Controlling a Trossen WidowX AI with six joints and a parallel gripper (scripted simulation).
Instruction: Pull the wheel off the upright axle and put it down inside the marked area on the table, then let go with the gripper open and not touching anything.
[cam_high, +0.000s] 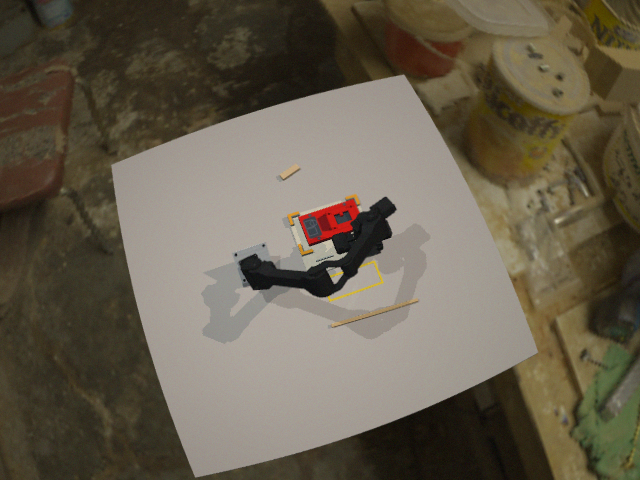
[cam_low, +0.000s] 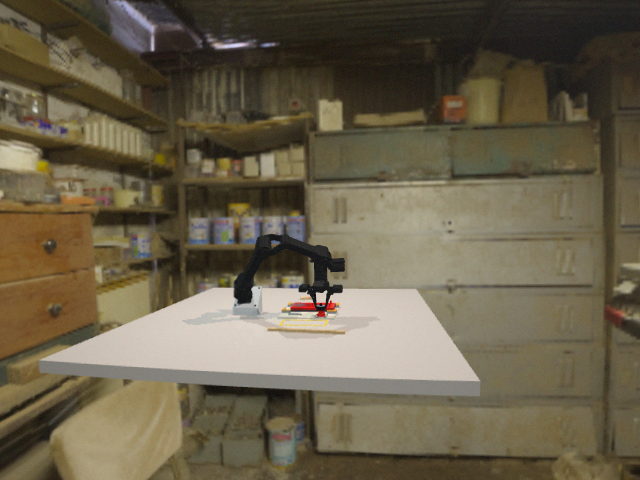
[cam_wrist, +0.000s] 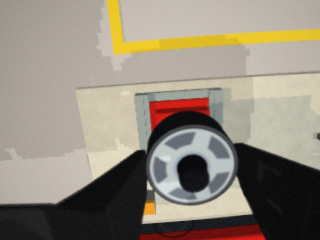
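Now: gripper tip 50 mm past the thin wooden stick, 220 mm to the left of it and 30 mm above it. Also, from my gripper tip: wooden block 90 mm behind, 370 mm to the left, 30 mm below.
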